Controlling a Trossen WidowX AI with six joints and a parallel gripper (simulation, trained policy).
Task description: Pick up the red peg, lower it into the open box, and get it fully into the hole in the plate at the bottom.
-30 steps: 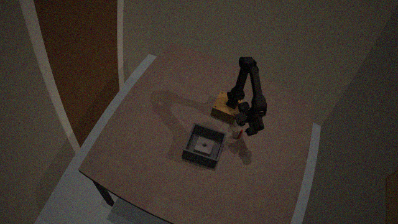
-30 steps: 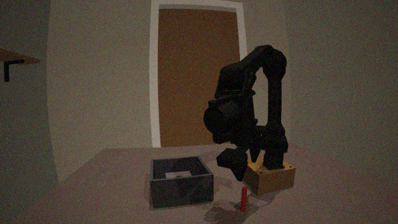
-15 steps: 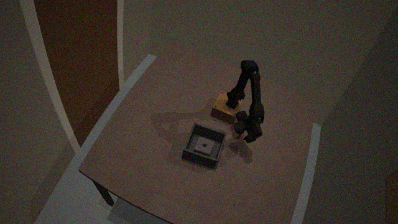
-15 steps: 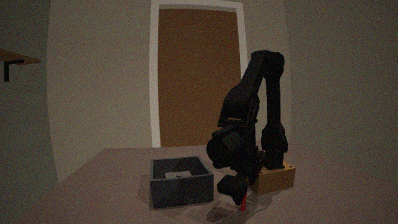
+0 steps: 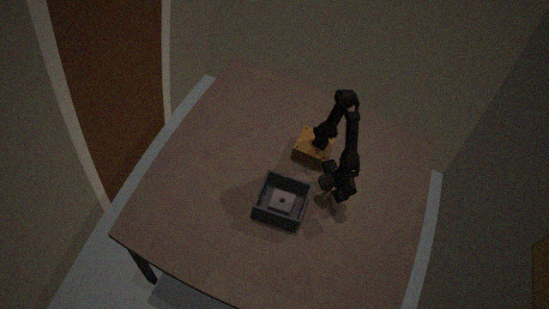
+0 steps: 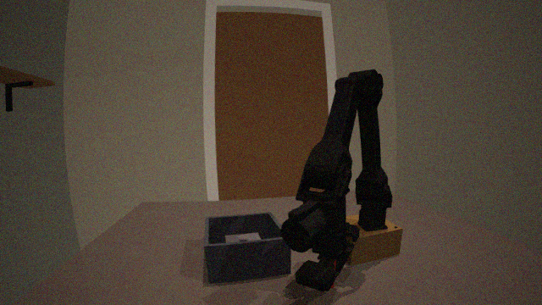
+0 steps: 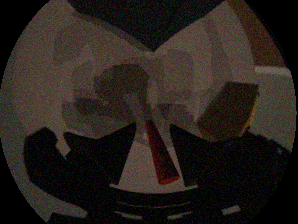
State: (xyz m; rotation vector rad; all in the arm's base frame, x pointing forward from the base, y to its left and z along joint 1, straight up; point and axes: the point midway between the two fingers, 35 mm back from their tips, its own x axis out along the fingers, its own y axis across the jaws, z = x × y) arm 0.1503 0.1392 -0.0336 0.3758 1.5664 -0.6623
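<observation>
Right now the plate is 200 mm ahead of my gripper tip, 130 mm to the right of it and 40 mm above it. From my gripper tip the other things lie so: red peg (30 mm above); then dark box (200 mm ahead, 130 mm to the right, 20 mm above).
</observation>
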